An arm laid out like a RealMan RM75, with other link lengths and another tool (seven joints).
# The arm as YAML. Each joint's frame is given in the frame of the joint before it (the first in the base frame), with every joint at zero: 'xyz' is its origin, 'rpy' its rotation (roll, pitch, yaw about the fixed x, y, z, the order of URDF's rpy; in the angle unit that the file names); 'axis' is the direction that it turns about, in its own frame. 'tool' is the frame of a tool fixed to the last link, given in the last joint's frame.
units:
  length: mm
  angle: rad
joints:
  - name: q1
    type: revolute
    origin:
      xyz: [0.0, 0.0, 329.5]
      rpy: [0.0, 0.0, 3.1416]
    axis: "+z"
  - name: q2
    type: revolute
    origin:
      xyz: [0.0, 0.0, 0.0]
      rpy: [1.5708, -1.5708, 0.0]
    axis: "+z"
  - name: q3
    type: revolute
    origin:
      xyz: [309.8, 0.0, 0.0]
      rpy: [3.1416, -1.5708, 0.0]
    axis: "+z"
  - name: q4
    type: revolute
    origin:
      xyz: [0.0, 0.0, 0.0]
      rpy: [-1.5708, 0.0, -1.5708]
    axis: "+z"
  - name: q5
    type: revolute
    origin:
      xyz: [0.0, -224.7, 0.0]
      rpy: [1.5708, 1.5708, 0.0]
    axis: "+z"
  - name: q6
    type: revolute
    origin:
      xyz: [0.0, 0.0, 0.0]
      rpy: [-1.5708, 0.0, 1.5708]
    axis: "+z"
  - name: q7
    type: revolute
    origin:
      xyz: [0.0, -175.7, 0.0]
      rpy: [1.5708, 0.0, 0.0]
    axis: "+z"
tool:
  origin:
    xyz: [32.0, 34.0, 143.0]
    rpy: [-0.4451, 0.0, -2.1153]
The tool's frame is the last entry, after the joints.
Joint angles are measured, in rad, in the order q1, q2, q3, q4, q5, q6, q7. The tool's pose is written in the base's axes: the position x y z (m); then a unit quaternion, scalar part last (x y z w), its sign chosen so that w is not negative. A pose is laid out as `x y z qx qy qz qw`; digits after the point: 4 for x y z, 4 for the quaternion.
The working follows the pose.
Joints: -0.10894, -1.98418, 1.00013, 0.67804, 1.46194, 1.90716, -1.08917
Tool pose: -0.2103 0.2464 0.0146 0.2606 0.7600 0.4831 0.3479
Where each joint sits with the arm in this pose, in the base's axes (m; each line is computed from the numbers above, not from the rounded line before):
q1: 0.0000 0.0000 0.3295
q2: 0.0000 0.0000 0.3295
q3: -0.2820 0.0308 0.2051
q4: -0.2820 0.0308 0.2051
q5: -0.4588 0.1695 0.2045
q6: -0.4588 0.1695 0.2045
q7: -0.3396 0.2271 0.0891
the tool: -0.2103 0.2464 0.0146

